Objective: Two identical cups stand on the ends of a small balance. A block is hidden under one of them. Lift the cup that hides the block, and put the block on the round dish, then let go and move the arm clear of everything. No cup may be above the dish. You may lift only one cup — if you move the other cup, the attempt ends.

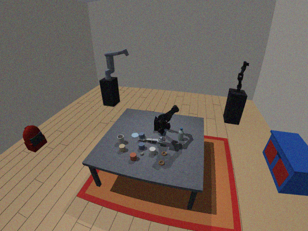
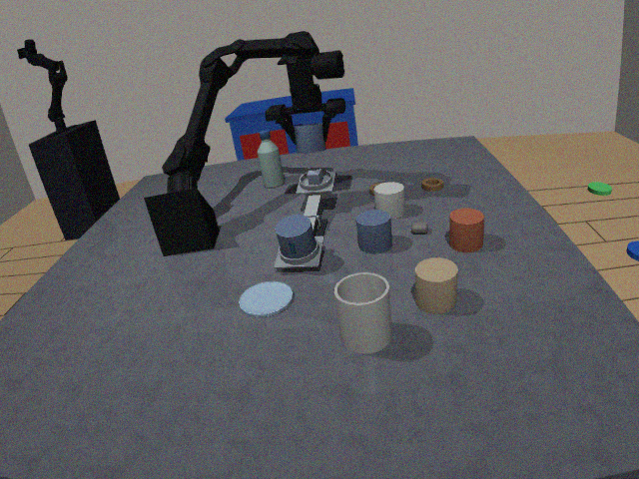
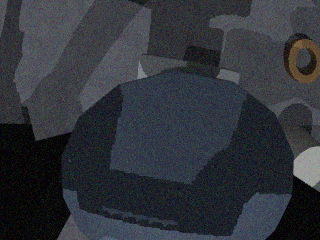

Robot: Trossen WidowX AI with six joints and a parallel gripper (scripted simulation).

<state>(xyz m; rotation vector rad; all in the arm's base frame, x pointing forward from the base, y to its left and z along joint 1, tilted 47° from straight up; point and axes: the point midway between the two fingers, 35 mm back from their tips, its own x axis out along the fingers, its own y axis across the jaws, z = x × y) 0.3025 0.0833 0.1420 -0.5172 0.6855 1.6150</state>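
My gripper tip is now 8 cm above the grey block and 1 cm to the left of it. Round my gripper tip: pale bottle: 19 cm to the left, 16 cm behind, 6 cm below; white cylinder: 19 cm ahead, 13 cm below, 9 cm to the right; small balance: 15 cm below, 14 cm to the right.
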